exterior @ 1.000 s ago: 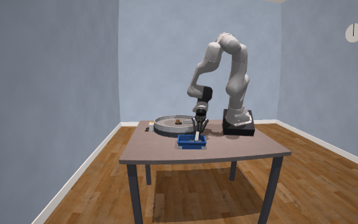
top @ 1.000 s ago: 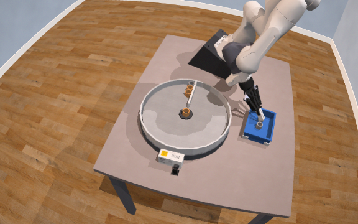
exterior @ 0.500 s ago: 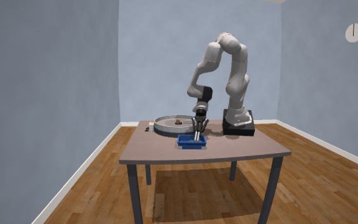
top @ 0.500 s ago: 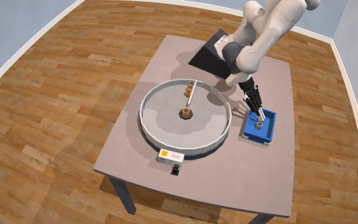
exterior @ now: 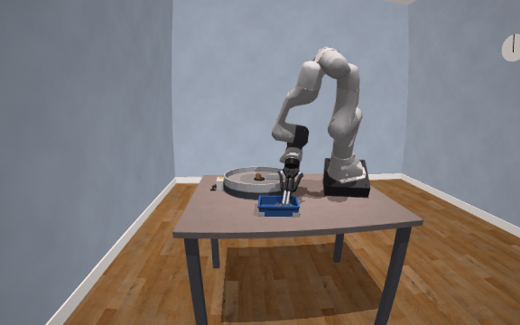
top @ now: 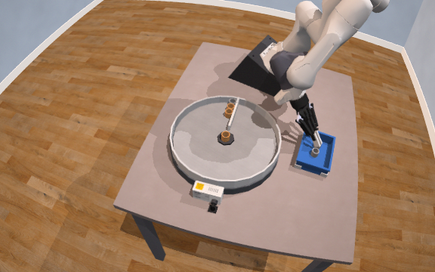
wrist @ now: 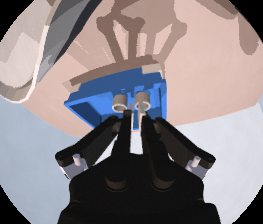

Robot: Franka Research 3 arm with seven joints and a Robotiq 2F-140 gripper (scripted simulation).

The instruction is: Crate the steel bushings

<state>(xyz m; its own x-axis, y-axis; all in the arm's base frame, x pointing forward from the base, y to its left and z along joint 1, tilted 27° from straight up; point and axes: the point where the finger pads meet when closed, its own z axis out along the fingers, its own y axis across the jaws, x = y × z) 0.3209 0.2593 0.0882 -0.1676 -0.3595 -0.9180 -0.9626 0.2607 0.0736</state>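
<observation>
My hand is 40 mm short of the blue crate, 30 mm above it and 20 mm to the right of it. Also, from my hand: grey round turning table: 340 mm to the right, 150 mm ahead, 10 mm below.
</observation>
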